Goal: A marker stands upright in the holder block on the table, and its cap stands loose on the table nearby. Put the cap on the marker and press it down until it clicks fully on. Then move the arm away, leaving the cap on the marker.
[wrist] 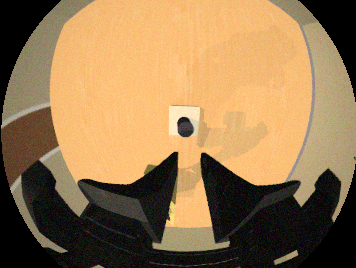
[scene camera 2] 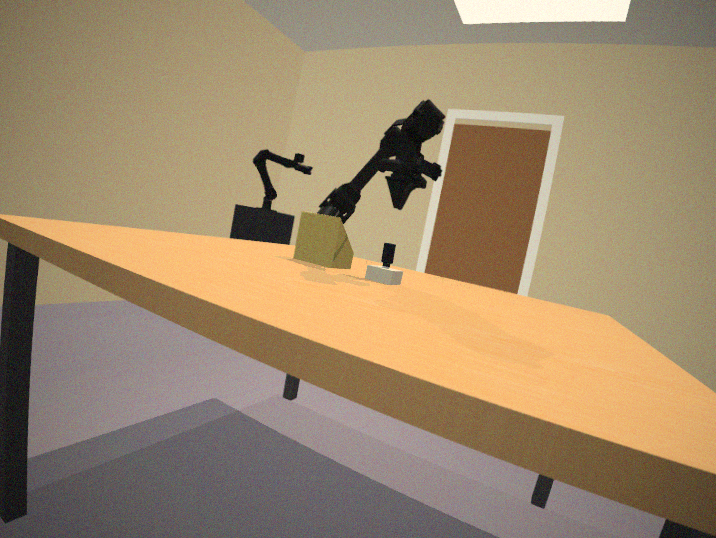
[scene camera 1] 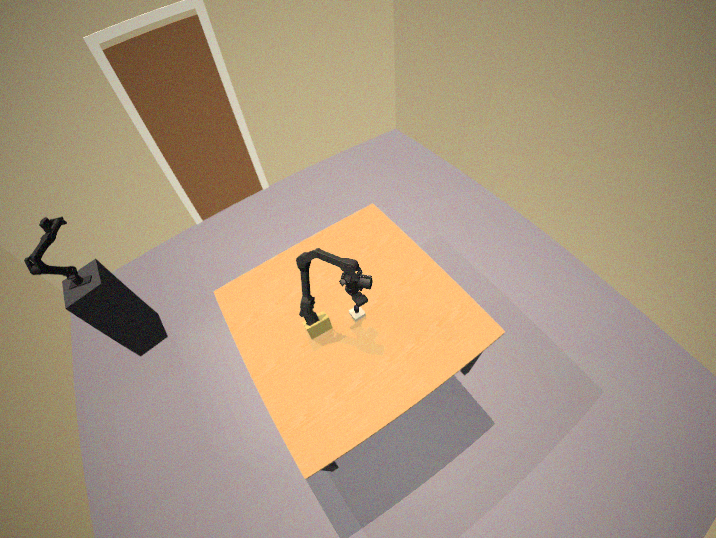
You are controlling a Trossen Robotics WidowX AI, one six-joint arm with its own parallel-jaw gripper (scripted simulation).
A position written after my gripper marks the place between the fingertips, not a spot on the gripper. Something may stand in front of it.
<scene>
In view: my gripper (scene camera 2: 397, 209).
My gripper shows as well in the wrist view (wrist: 189, 156).
</scene>
